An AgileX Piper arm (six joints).
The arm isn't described. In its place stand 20 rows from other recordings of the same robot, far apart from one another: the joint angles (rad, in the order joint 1, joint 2, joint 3, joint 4, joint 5, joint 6), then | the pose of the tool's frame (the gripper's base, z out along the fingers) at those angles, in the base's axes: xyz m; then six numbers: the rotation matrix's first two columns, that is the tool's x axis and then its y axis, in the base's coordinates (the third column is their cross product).
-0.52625, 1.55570, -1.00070, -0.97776, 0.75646, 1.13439 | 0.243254 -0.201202 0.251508 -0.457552 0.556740 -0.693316 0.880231 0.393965 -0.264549
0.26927, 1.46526, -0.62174, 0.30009, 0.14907, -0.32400 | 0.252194 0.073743 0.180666 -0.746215 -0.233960 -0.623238 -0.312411 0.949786 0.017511
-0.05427, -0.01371, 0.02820, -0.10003, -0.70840, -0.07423 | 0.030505 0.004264 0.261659 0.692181 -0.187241 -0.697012 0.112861 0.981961 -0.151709
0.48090, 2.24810, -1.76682, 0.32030, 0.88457, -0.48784 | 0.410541 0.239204 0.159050 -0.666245 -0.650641 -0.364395 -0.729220 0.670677 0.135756
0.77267, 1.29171, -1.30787, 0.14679, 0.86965, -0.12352 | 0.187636 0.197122 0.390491 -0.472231 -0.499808 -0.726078 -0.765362 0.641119 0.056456
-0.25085, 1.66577, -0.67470, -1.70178, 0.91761, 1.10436 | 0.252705 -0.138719 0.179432 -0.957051 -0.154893 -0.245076 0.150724 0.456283 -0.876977
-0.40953, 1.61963, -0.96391, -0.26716, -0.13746, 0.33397 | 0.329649 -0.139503 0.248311 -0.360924 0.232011 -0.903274 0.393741 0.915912 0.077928
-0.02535, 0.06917, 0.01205, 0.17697, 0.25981, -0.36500 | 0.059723 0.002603 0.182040 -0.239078 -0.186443 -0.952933 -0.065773 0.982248 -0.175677
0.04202, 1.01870, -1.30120, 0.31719, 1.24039, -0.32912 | 0.166435 0.033869 0.429212 -0.683343 -0.240248 -0.689437 -0.394554 0.916060 0.071847
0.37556, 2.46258, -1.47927, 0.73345, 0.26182, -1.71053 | 0.421279 0.183048 0.008656 -0.085176 -0.921133 -0.379815 -0.929802 0.210478 -0.301939
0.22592, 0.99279, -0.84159, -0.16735, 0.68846, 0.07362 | 0.193349 0.034558 0.325142 -0.651866 -0.207036 -0.729525 -0.183806 0.976460 -0.112876
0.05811, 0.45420, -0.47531, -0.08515, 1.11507, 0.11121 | 0.058998 -0.003529 0.253955 -0.841878 0.024527 -0.539110 0.045022 0.998676 -0.024871
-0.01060, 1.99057, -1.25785, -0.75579, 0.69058, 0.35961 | 0.394093 -0.043936 0.155954 -0.939863 -0.228852 -0.253542 -0.079206 0.868129 -0.489979
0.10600, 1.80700, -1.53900, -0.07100, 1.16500, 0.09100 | 0.373112 0.033734 0.276562 -0.972928 -0.040406 -0.227551 -0.029929 0.998335 -0.049310
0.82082, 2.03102, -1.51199, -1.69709, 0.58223, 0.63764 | 0.355749 0.309060 0.247800 0.124136 -0.953497 -0.274653 -0.329483 0.221480 -0.917817
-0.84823, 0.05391, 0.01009, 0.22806, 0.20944, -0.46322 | 0.042674 -0.041935 0.188213 -0.286434 -0.034116 -0.957493 0.669819 0.707429 -0.225582
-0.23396, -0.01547, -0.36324, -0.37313, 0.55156, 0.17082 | 0.015789 -0.021633 0.284678 -0.114391 -0.124536 -0.985599 0.400454 0.902156 -0.160470
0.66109, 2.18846, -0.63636, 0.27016, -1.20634, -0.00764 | 0.273070 0.183660 0.060245 -0.247150 -0.081058 -0.965581 -0.384128 0.923045 0.020834
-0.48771, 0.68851, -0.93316, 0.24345, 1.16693, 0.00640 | 0.094827 -0.027468 0.369602 -0.611379 0.438565 -0.658693 0.389329 0.891371 0.232121
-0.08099, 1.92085, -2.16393, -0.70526, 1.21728, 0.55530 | 0.408240 -0.088659 0.425873 -0.551709 0.256209 -0.793709 0.661379 0.714177 -0.229191
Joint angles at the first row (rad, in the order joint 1, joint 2, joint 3, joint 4, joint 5, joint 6):
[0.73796 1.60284 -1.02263 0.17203 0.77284 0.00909]
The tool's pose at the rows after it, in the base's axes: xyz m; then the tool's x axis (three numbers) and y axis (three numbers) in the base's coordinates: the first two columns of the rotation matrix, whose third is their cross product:
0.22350 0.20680 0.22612 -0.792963 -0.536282 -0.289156 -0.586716 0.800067 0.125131
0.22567 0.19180 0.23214 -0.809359 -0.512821 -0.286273 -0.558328 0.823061 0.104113
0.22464 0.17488 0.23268 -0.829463 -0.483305 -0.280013 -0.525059 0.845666 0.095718
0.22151 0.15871 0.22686 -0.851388 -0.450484 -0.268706 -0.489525 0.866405 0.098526
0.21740 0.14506 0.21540 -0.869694 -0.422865 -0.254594 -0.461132 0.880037 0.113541
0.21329 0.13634 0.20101 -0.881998 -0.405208 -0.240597 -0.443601 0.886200 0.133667
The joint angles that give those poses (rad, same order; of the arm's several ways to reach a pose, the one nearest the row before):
[0.71841 1.58578 -1.03565 0.13118 0.80543 0.02784]
[0.68146 1.55136 -1.02260 0.10142 0.83117 0.04362]
[0.63979 1.51360 -0.98373 0.09151 0.83735 0.04660]
[0.59764 1.48254 -0.92665 0.09842 0.82313 0.04012]
[0.55691 1.46476 -0.85933 0.12783 0.78869 0.01098]
[0.52779 1.46488 -0.79597 0.16956 0.74135 -0.03072]

